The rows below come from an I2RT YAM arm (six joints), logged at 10 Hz.
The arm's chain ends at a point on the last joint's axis. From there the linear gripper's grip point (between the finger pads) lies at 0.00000 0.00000 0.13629 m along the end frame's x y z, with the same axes.
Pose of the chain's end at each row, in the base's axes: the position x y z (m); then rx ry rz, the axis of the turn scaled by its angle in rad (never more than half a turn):
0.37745 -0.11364 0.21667 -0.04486 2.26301 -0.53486
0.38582 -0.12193 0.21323 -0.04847 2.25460 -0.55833
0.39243 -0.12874 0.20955 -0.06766 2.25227 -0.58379
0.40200 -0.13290 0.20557 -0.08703 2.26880 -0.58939
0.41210 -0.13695 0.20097 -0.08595 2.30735 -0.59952
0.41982 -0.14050 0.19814 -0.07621 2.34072 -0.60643
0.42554 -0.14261 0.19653 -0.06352 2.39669 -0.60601
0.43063 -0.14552 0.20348 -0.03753 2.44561 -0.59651
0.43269 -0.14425 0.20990 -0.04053 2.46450 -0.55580
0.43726 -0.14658 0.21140 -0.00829 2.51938 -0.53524
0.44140 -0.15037 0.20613 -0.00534 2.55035 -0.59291
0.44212 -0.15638 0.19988 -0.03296 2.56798 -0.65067
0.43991 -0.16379 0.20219 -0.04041 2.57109 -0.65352
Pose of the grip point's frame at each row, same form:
0.47505 -0.16312 0.13542 -0.04486 2.26301 -0.53486
0.48353 -0.17336 0.13334 -0.04847 2.25460 -0.55833
0.48998 -0.18165 0.13042 -0.06766 2.25227 -0.58379
0.49834 -0.18558 0.12484 -0.08703 2.26880 -0.58939
0.50467 -0.19081 0.11669 -0.08595 2.30735 -0.59952
0.50889 -0.19552 0.11088 -0.07621 2.34072 -0.60643
0.50896 -0.19821 0.10420 -0.06352 2.39669 -0.60601
0.50886 -0.20116 0.10674 -0.03753 2.44561 -0.59651
0.51025 -0.19612 0.11055 -0.04053 2.46450 -0.55580
0.50892 -0.19743 0.10722 -0.00829 2.51938 -0.53524
0.50785 -0.20633 0.10112 -0.00534 2.55035 -0.59291
0.50534 -0.21662 0.09524 -0.03296 2.56798 -0.65067
0.50285 -0.22408 0.09741 -0.04041 2.57109 -0.65352

